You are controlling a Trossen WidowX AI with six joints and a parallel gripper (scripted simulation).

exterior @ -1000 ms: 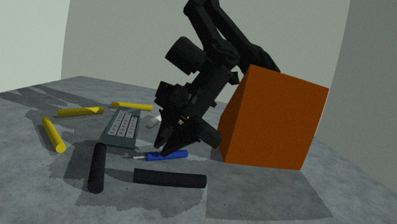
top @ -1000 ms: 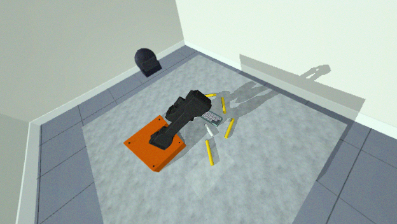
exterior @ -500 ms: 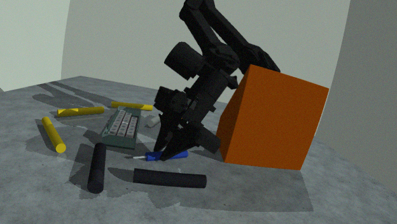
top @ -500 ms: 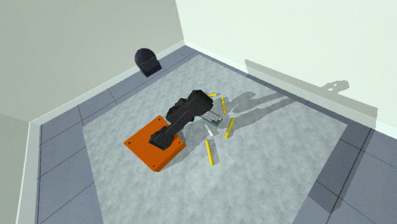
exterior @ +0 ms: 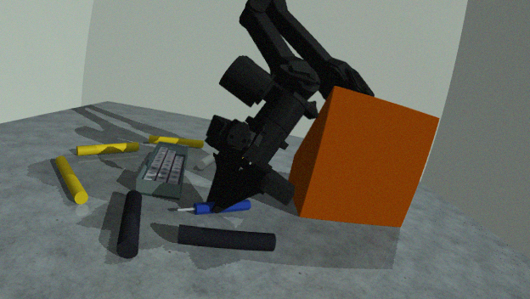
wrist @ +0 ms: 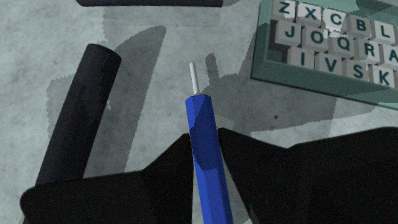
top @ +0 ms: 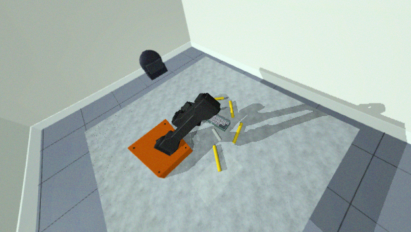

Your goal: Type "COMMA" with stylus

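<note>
Right now my gripper tip is 4 cm short of the grey stylus tip and 3 cm to the right of it. Also, from my gripper tip: blue stylus: 1 cm ahead, 1 cm to the left; then white rod: 6 cm ahead, 21 cm to the right.
</note>
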